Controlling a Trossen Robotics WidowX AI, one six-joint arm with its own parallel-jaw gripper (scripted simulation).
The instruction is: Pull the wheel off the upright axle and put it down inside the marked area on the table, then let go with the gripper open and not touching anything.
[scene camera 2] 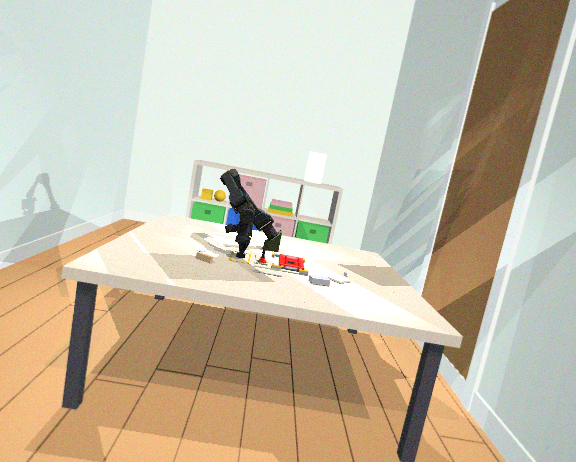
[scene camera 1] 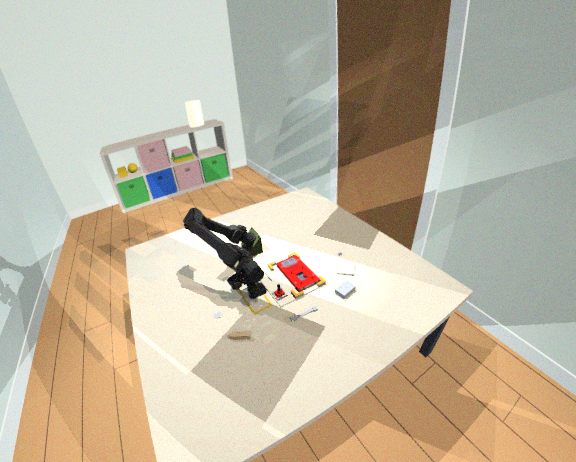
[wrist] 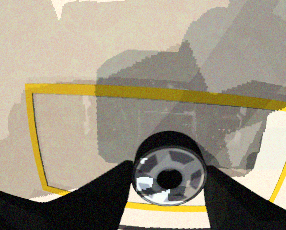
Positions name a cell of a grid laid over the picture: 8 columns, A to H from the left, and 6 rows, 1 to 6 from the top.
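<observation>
There's a wheel (wrist: E4) for you to picture, and along with it you get the gripper (wrist: E5).
</observation>
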